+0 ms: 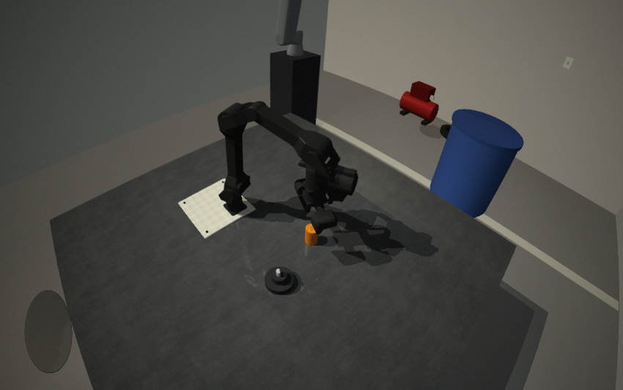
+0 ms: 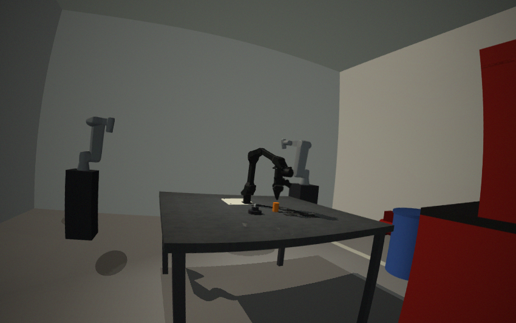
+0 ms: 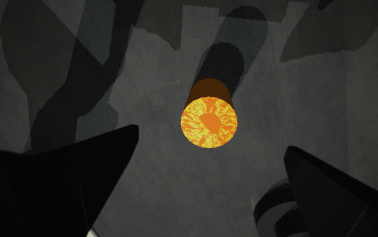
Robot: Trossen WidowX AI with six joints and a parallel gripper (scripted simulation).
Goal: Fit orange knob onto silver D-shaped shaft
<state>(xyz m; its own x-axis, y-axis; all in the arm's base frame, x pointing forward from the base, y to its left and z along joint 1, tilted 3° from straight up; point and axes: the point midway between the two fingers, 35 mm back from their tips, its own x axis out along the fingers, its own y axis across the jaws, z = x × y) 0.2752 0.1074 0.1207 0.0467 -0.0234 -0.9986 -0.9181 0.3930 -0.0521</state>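
My gripper tip is now 4 cm above the orange knob. Also, from my gripper tip: round black pedestal 5 cm ahead, 17 cm to the right, 5 cm below.
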